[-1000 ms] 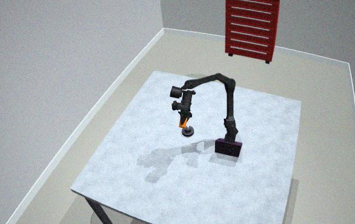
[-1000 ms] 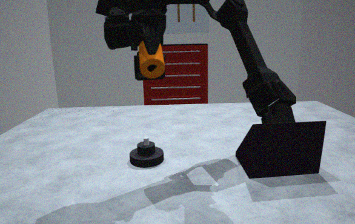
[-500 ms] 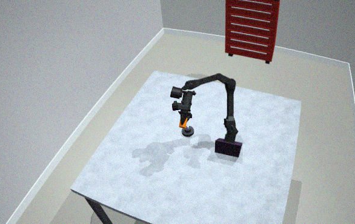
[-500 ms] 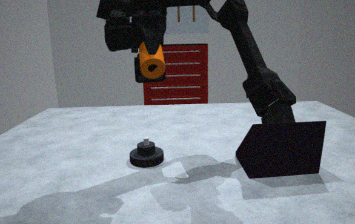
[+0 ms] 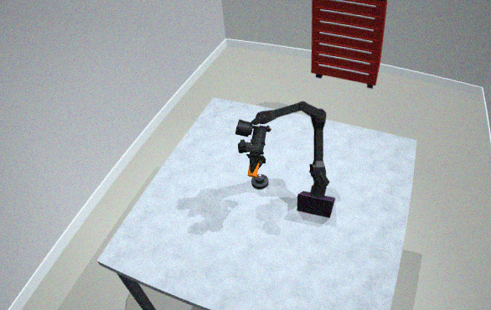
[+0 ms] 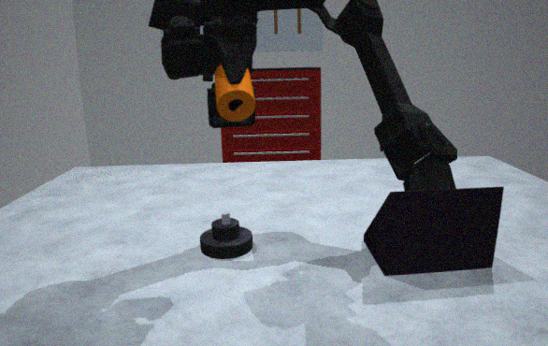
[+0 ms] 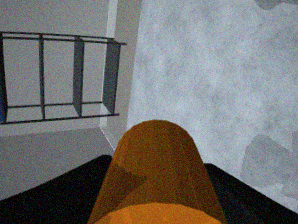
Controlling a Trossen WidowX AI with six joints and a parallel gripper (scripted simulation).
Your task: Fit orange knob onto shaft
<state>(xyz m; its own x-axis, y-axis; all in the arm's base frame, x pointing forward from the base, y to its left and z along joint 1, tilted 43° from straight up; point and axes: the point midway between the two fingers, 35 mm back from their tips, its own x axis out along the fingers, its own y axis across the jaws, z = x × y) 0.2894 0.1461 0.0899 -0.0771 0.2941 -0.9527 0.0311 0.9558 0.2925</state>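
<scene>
Right now my gripper tip is 2 cm short of the round dark pedestal, 17 cm to the left of it and 22 cm above it. From my gripper tip the other things lie so: orange knob: 3 cm to the right, 2 cm above.
</scene>
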